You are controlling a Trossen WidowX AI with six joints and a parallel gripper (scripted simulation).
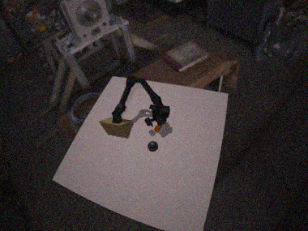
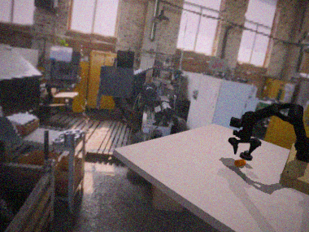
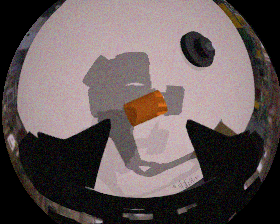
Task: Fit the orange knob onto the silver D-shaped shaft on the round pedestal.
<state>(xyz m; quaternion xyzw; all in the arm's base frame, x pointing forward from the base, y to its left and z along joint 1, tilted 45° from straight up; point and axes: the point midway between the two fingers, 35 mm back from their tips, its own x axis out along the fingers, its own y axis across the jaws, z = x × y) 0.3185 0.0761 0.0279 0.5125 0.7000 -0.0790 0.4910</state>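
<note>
My gripper tip is 10 mm to the right of the orange knob and 60 mm above it. Round my gripper tip: round dark pedestal (10 mm behind, 170 mm to the right, 50 mm below).
</note>
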